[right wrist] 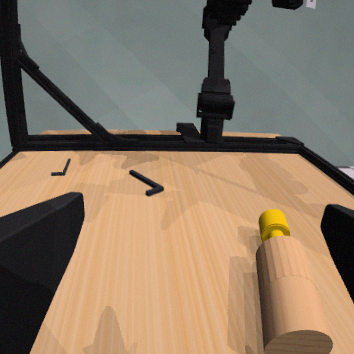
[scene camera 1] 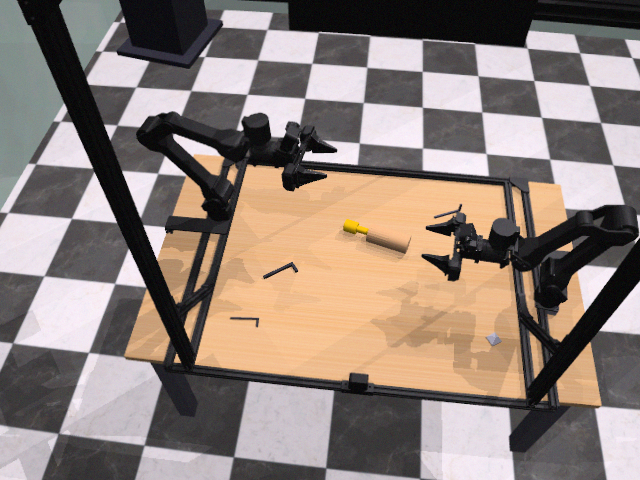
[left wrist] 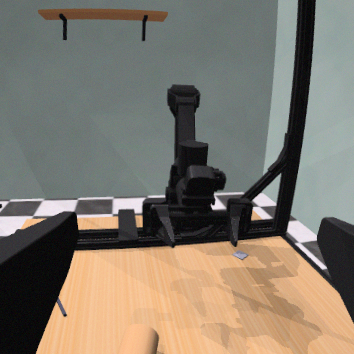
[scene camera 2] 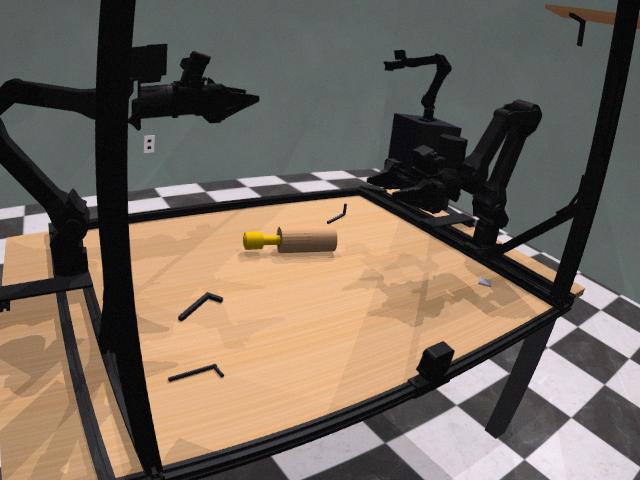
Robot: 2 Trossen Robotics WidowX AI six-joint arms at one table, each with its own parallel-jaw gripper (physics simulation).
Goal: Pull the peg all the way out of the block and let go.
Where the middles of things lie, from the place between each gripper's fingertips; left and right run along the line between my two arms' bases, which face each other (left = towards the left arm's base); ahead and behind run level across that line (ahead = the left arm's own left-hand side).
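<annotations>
The yellow peg (right wrist: 272, 222) has my left gripper 32 cm above it, 9 cm to the left of it and 7 cm short of it. As for the wooden cylinder block (scene camera 2: 297, 239), I find it 16 cm to the right of that same left hand, 6 cm ahead of it and 32 cm below it.
The wooden cylinder block also gives me a place for my right gripper, which is 150 mm above it, 100 mm short of it and 100 mm to the right of it. Going by their middles, the block is the nearest to my right gripper of the things named here. The yellow peg, counted from my right hand, is 180 mm to the left, 100 mm ahead and 150 mm below, and by its middle it is nearer to my right gripper than to my left gripper.
</annotations>
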